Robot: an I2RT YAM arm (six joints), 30 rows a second.
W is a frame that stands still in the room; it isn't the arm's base.
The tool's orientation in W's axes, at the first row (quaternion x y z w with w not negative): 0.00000, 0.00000, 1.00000, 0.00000
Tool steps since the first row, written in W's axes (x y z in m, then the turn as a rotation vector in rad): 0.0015, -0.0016, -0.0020, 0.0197, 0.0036, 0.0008; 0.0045, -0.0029, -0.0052, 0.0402, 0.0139, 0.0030; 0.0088, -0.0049, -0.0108, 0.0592, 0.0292, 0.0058; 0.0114, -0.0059, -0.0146, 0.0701, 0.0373, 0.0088; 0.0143, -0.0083, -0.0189, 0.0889, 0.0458, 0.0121
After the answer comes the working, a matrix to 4 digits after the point.
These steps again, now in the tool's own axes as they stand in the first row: -0.0015, 0.0016, -0.0020, -0.0197, -0.0036, 0.0008; -0.0045, 0.0029, -0.0052, -0.0402, -0.0139, 0.0030; -0.0088, 0.0049, -0.0108, -0.0592, -0.0292, 0.0058; -0.0114, 0.0059, -0.0146, -0.0701, -0.0373, 0.0088; -0.0143, 0.0083, -0.0189, -0.0889, -0.0458, 0.0121
The tool's axes in the first row as the columns of a matrix, in W's axes (rounded; the answer above uses it unrounded):
-1.0000, 0.0000, 0.0000
0.0000, -1.0000, 0.0000
0.0000, 0.0000, 1.0000

